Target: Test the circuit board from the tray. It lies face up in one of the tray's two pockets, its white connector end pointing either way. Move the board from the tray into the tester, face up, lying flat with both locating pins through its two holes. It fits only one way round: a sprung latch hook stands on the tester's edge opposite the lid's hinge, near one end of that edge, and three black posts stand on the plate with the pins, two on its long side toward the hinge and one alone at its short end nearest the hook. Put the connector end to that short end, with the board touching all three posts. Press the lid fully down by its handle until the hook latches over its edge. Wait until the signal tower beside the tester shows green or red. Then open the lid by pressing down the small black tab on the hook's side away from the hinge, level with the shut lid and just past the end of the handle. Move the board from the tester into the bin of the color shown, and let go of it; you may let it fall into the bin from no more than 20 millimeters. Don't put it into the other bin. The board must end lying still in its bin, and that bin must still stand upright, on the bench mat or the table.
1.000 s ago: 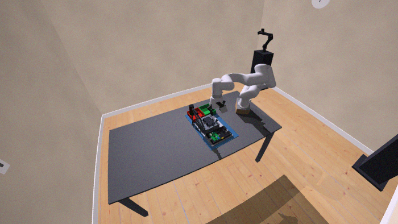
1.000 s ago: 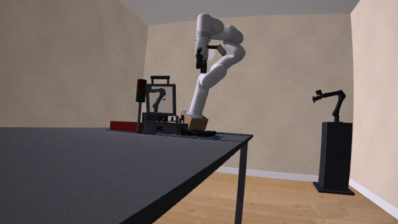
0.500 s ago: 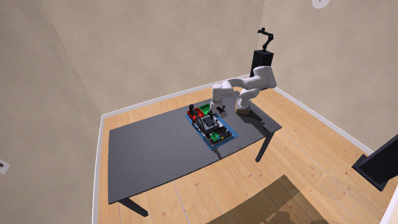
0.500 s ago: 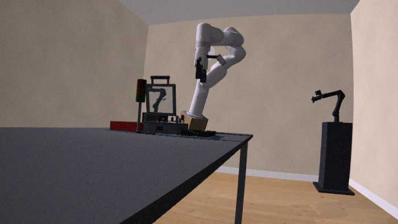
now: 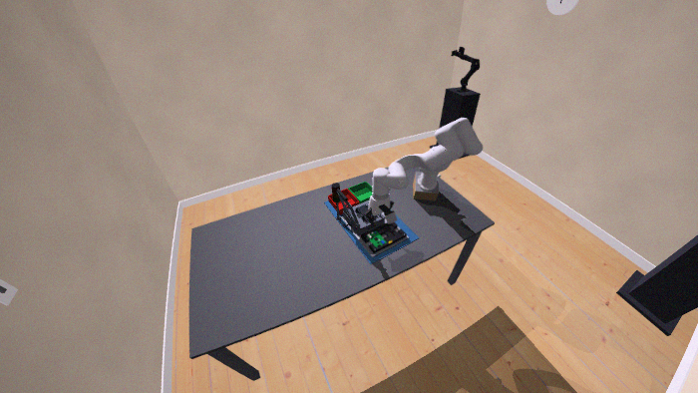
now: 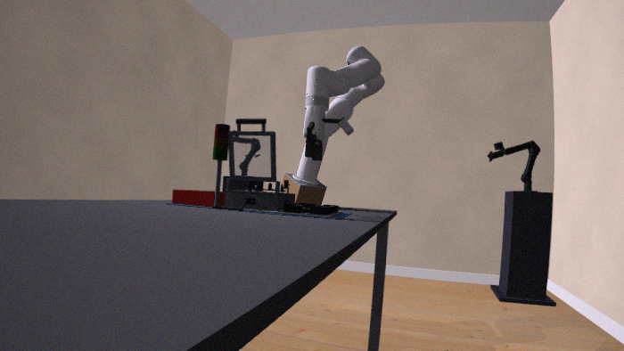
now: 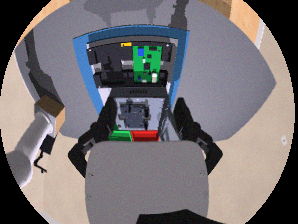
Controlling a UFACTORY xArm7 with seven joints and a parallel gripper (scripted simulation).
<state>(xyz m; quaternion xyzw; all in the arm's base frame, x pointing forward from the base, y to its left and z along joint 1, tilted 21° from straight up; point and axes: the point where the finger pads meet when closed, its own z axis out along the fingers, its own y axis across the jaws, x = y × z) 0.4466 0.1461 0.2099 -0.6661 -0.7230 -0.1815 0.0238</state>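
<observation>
Right now the green circuit board is 16 cm below my hand and 1 cm ahead of it. Also, from my hand: red bin (37 cm to the right, 17 cm below, 5 cm ahead); tester plate (17 cm to the right, 11 cm below, 1 cm behind); clear lid (16 cm to the right, 11 cm ahead).
</observation>
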